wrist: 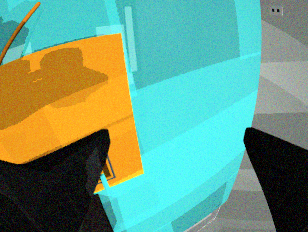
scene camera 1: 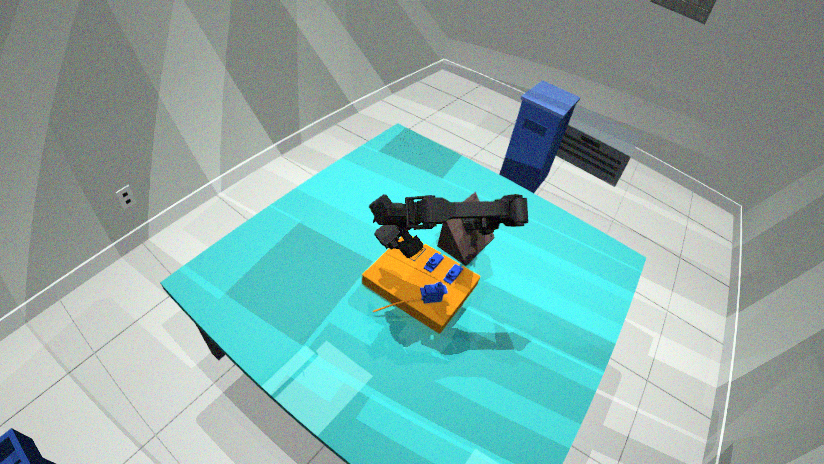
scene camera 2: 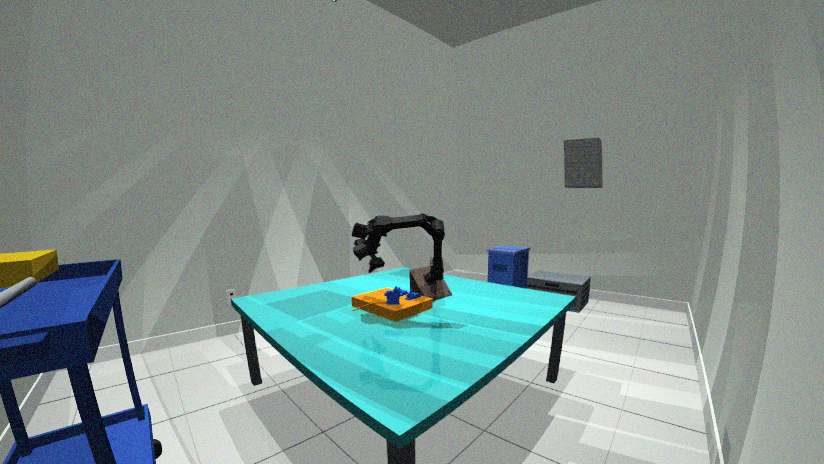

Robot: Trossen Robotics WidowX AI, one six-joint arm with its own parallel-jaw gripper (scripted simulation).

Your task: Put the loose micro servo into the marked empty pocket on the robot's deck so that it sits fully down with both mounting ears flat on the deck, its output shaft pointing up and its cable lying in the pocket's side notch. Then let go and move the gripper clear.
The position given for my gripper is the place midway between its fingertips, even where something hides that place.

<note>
My gripper (scene camera 1: pixel 383 234) is open, with nothing in its grasp. I also see an orange deck (scene camera 1: pixel 393 276).
My gripper shows as well in the wrist view (wrist: pixel 179 135). The orange deck also shows in the wrist view (wrist: pixel 63 93) and in scene camera 2 (scene camera 2: pixel 406 309).
</note>
